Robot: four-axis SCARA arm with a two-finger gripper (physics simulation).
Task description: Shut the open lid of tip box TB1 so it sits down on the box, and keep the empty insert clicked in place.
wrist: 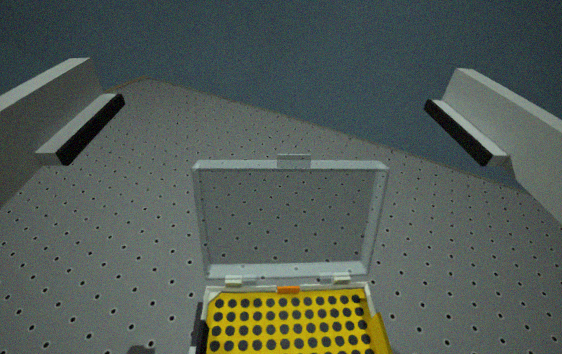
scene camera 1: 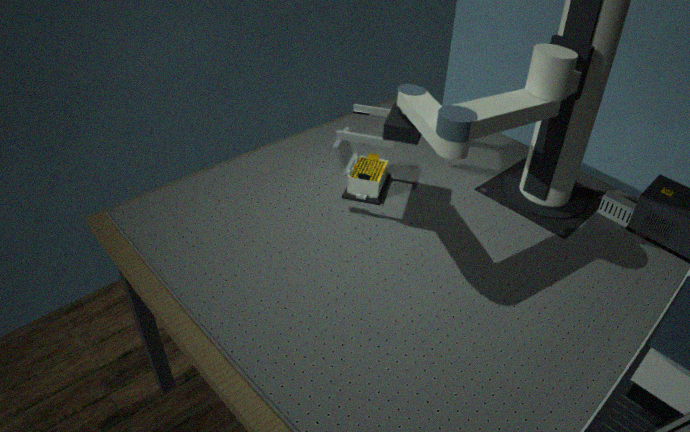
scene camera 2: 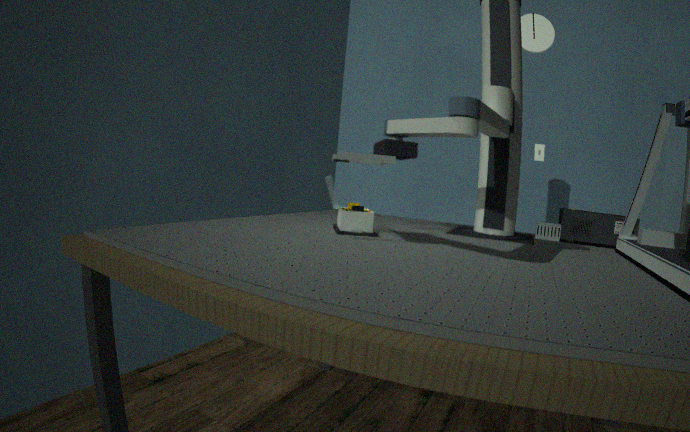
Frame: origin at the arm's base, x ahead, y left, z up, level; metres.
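Seen in the pictures: gripper, fingertip midpoint: [wrist: 280, 81] [scene camera 1: 345, 120] [scene camera 2: 334, 156]; arm's base, origin of the base link: [scene camera 1: 542, 197] [scene camera 2: 493, 238].
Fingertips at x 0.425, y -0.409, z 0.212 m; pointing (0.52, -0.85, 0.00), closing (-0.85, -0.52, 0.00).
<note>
Offsets run from my fingertips to a thing's top centre. "*": to the spot under its first point. Level surfaces: height alone.
Tip box TB1 {0.045 m back, 0.053 m left, 0.134 m down} [scene camera 1: 362, 189] [scene camera 2: 355, 222] is white and stands upright on a dark base at the table's far left. Its clear lid {0.010 m back, 0.004 m right, 0.046 m down} [scene camera 1: 346, 148] [scene camera 2: 330, 190] [wrist: 289, 269] stands open, leaning back from the hinge side. The yellow insert {0.045 m back, 0.053 m left, 0.125 m down} [scene camera 1: 368, 168] [scene camera 2: 352, 205] [wrist: 290, 322] lies in the box top, with rows of dark, empty holes. An orange clip {0.024 m back, 0.019 m left, 0.139 m down} [wrist: 288, 289] shows at the hinge-side rim; the near side is cut off in the wrist view. My gripper [scene camera 1: 346, 121] [scene camera 2: 336, 157] [wrist: 280, 81] is wide open and empty, above the raised lid and not touching it.
The perforated table {0.199 m down} [scene camera 1: 305, 284] [scene camera 2: 432, 284] [wrist: 125, 210] has its edge beyond the lid, with a wall behind. The arm's column [scene camera 1: 544, 152] [scene camera 2: 496, 178] stands on a dark plate to the right. A dark unit {* 0.460 m back, 0.728 m left, 0.106 m down} [scene camera 1: 661, 213] [scene camera 2: 585, 226] stands farther right.
</note>
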